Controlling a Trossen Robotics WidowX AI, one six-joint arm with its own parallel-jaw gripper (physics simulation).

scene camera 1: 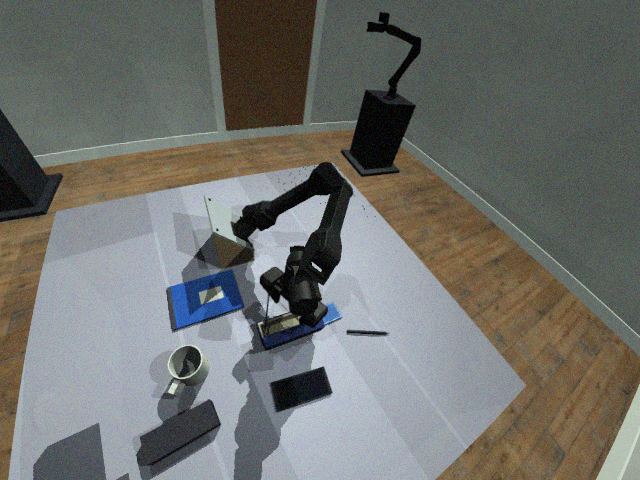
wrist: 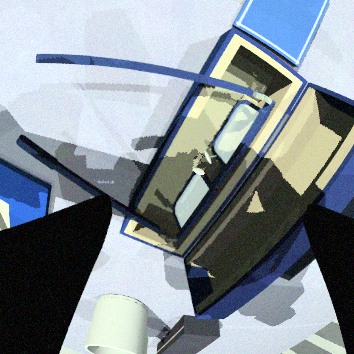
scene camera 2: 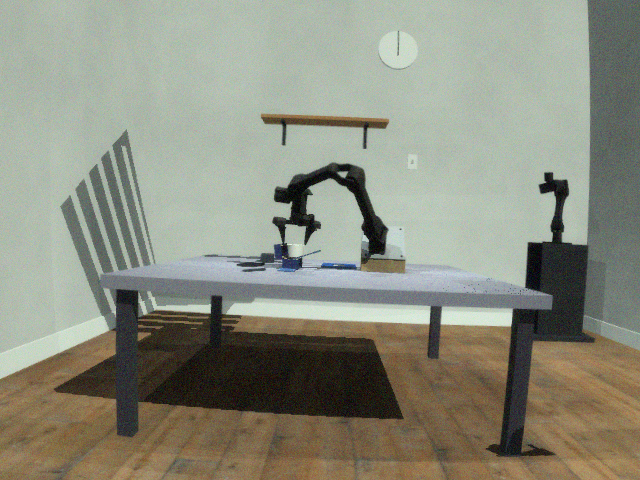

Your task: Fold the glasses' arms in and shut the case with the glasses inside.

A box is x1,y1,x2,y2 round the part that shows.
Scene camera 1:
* my gripper: [259,267,327,327]
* dark box: [140,399,220,465], on the table
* mug: [167,345,208,397], on the table
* dark tablet: [271,366,332,411], on the table
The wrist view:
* my gripper: [0,194,353,353]
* mug: [84,294,147,353]
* blue book: [0,158,50,229], on the table
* glasses: [16,53,274,241]
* blue cloth with pale rim: [232,0,328,66], on the table
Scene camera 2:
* my gripper: [272,205,320,244]
